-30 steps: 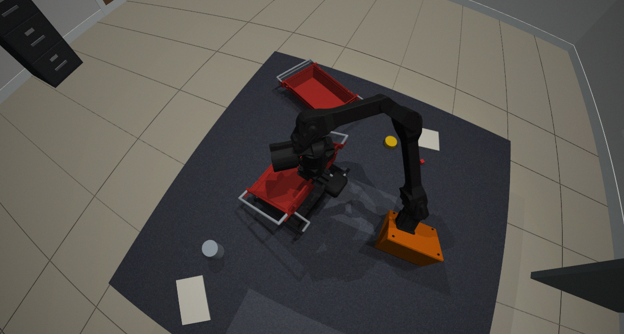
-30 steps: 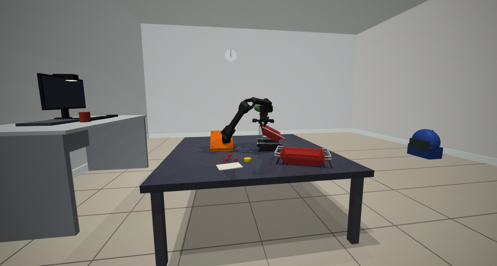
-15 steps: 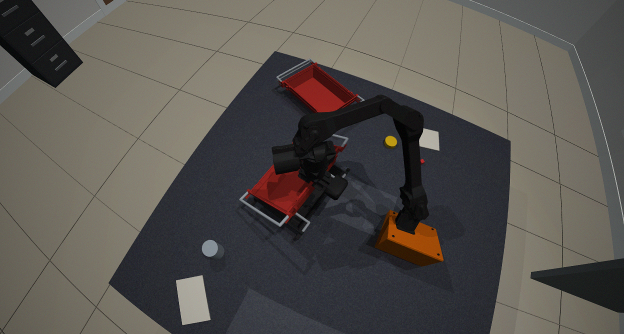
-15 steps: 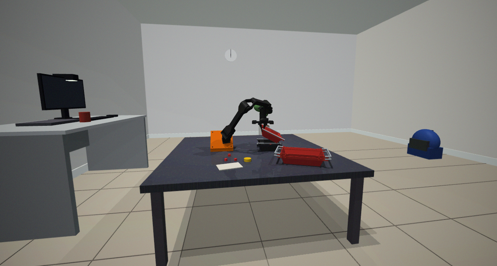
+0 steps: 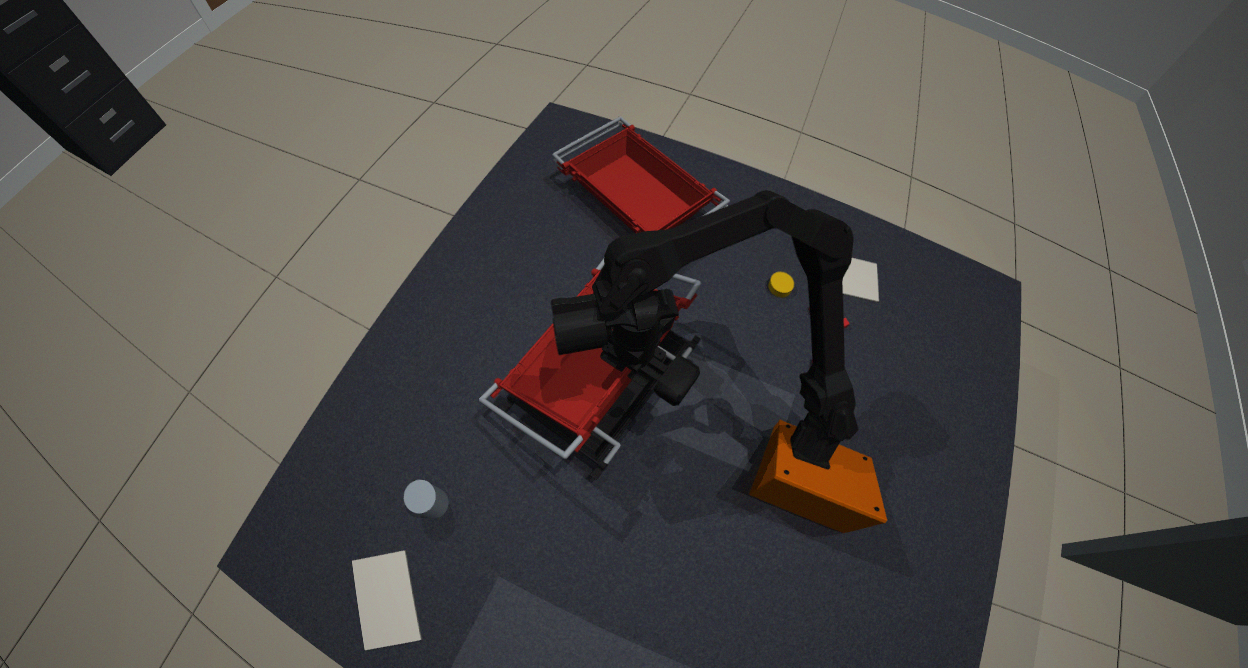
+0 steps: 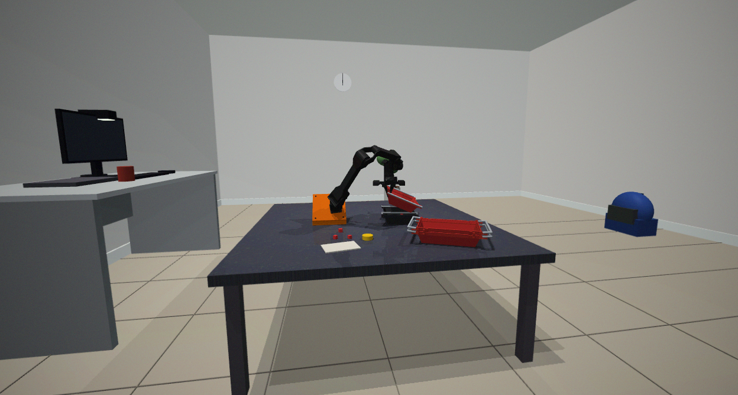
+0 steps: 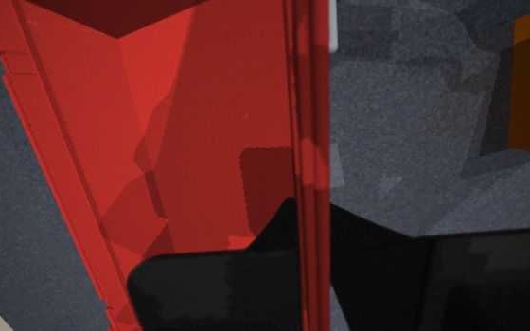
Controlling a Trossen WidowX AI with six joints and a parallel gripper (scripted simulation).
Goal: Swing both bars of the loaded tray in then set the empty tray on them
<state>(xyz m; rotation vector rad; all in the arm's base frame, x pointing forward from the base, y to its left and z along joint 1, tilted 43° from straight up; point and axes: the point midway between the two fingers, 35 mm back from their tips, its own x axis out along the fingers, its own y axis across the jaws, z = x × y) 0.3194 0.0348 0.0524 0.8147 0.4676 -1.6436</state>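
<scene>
The red tray is 8 cm ahead of my gripper tip and 2 cm to the right of it. Round my gripper tip: yellow disc 34 cm to the right, 20 cm behind, 12 cm below; then grey cylinder 30 cm to the left, 25 cm ahead, 10 cm below.
</scene>
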